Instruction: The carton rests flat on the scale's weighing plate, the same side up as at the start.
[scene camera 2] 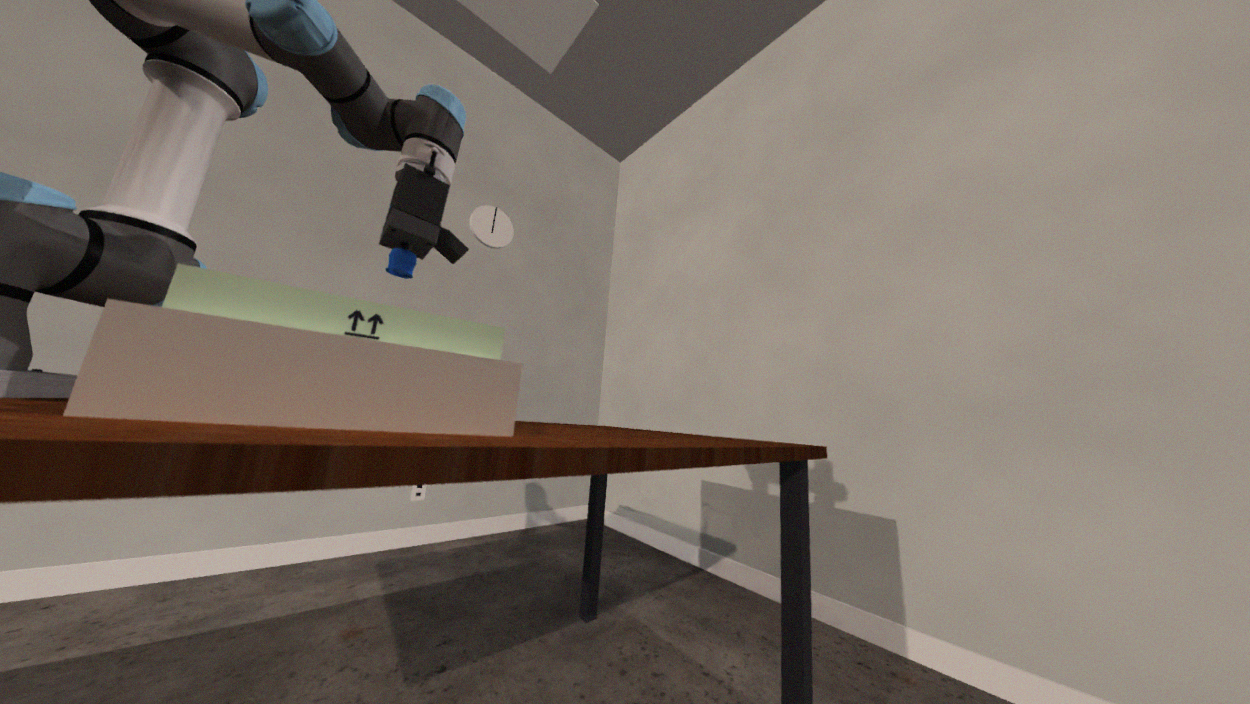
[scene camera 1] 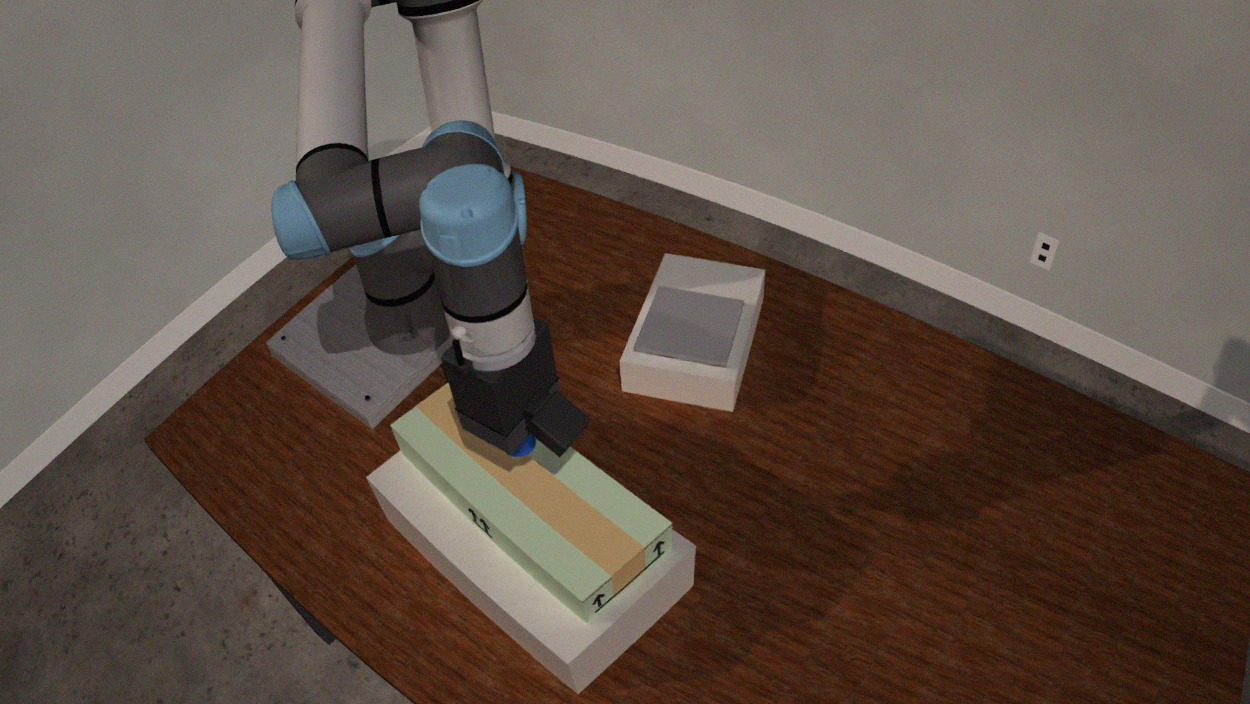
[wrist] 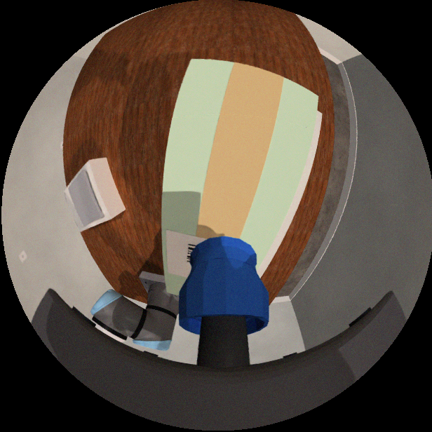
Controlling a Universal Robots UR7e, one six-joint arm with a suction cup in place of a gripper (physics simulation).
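Scene:
There is a pale green carton, which I see in scene camera 1, in scene camera 2 and in the wrist view [239, 136]. For this carton, [scene camera 2: 193, 289] and [scene camera 1: 402, 444] are the same spot. A scale is there for me in the wrist view and in scene camera 1, while scene camera 2 does not show the scale, hidden as it is by a white block. On the scale, [wrist: 92, 197] and [scene camera 1: 671, 353] are the same spot.

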